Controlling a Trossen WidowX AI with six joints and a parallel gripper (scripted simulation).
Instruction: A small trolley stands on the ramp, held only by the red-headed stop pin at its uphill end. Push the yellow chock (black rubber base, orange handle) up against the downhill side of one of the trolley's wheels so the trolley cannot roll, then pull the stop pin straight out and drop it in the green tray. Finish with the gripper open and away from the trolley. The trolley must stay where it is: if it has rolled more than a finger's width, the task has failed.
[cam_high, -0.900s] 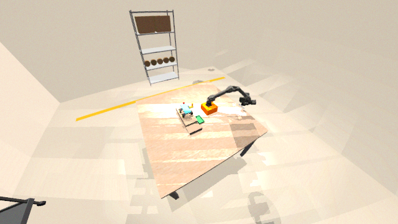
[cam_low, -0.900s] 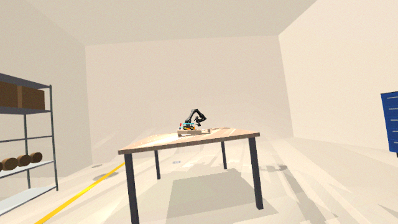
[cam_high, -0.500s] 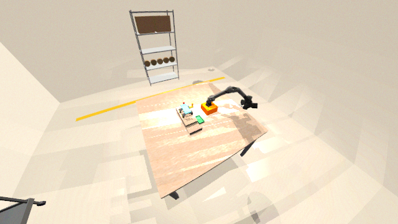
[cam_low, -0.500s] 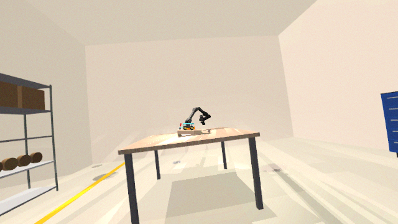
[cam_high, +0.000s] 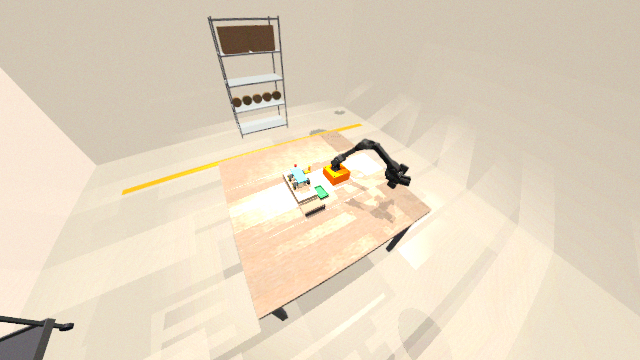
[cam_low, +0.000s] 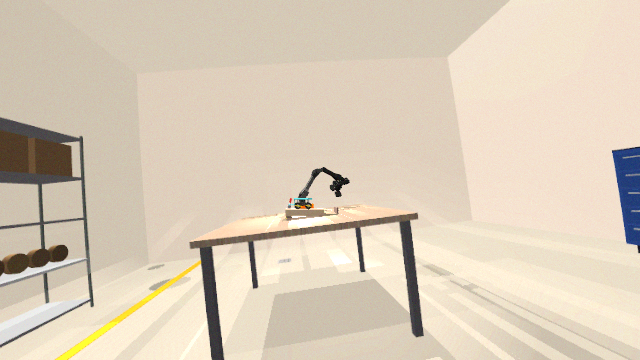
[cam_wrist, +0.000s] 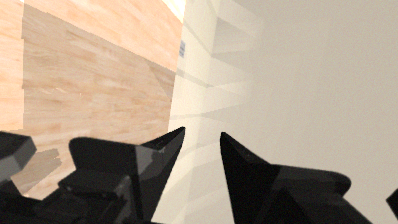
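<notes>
Right now the yellow chock is 440 mm ahead of my gripper tip, 570 mm to the right of it and 150 mm below it. From my gripper tip the other things lie so: green tray: 490 mm ahead, 320 mm to the right, 170 mm below; then red-headed stop pin: 560 mm ahead, 550 mm to the right, 40 mm below; then blue trolley: 600 mm ahead, 450 mm to the right, 60 mm below.
</notes>
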